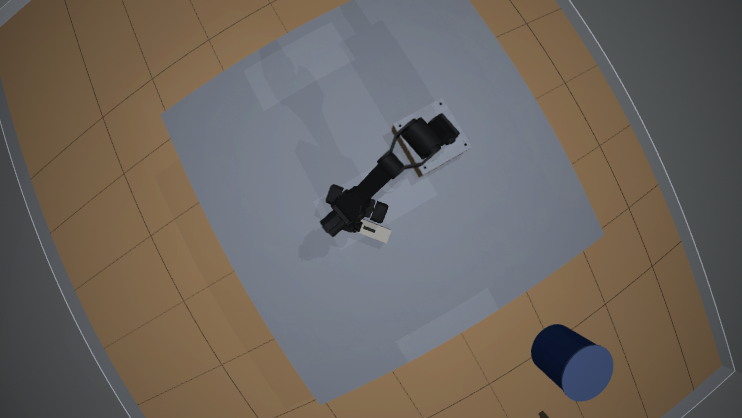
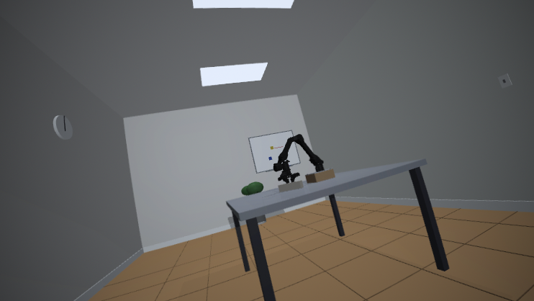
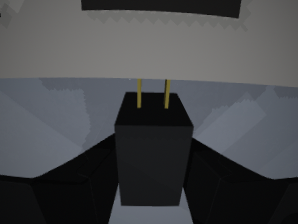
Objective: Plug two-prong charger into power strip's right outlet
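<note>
My gripper tip is now 10 mm to the right of the black two-prong charger, 10 mm below it and 10 mm short of it.
</note>
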